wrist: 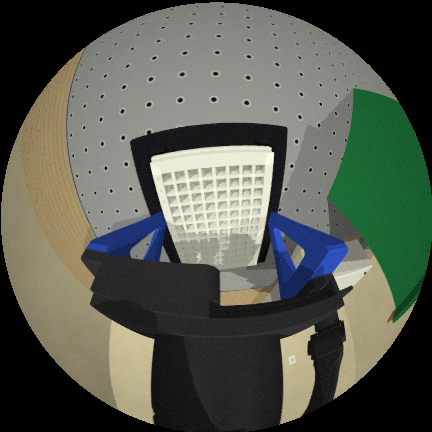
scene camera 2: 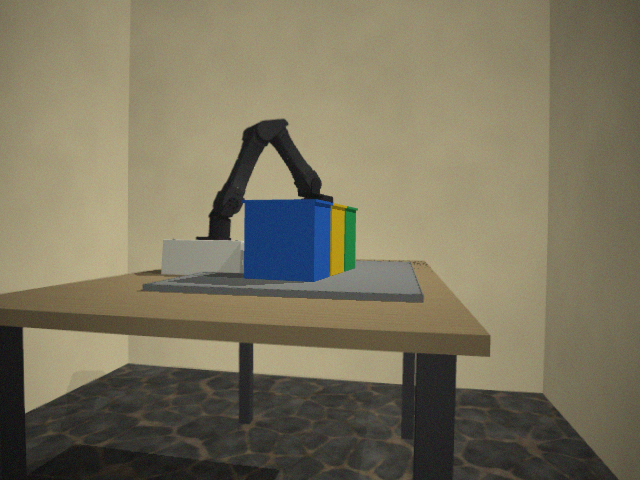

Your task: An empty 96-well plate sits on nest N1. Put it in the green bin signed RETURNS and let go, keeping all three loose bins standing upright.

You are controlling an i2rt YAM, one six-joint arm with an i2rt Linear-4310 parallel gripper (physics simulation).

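Where they show: gripper, between the fingertips: (wrist: 216, 217); arm's base, origin of its link: (scene camera 2: 218, 243).
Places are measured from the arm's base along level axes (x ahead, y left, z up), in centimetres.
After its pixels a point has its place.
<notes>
The white 96-well plate (wrist: 215, 195) @(x 25.5, y 24.1, z -4.4 cm) sits in the black frame of nest N1 (wrist: 215, 134) @(x 29.7, y 23.9, z -5.8 cm), in the middle of the wrist view. My gripper (wrist: 216, 217) @(x 22.8, y 24.0, z -5.4 cm) is open, its two blue fingers standing on either side of the plate's near part, apart from it. How high the fingertips are above the nest I cannot tell. The green bin (scene camera 2: 350, 239) @(x 38.9, y 0.5, z 1.8 cm) (wrist: 385, 180) @(x 29.8, y 8.9, z -0.1 cm) stands upright, to the right in the wrist view; its sign does not show. In the scene view the bins hide the plate, the nest and my fingers.
The blue bin (scene camera 2: 279, 240) @(x 24.1, y -29.3, z 1.9 cm) and yellow bin (scene camera 2: 337, 241) @(x 36.1, y -12.9, z 1.5 cm) stand upright in a row with the green one. They stand on the grey perforated board (scene camera 2: 385, 281) @(x 47.8, y -28.0, z -6.8 cm) (wrist: 200, 112) @(x 31.5, y 24.9, z -6.9 cm) on the wooden table (scene camera 2: 206, 317) @(x 21.0, y -65.6, z -8.2 cm). A white block (scene camera 2: 199, 256) @(x -1.3, y -11.9, z -3.1 cm) is under the arm's base.
</notes>
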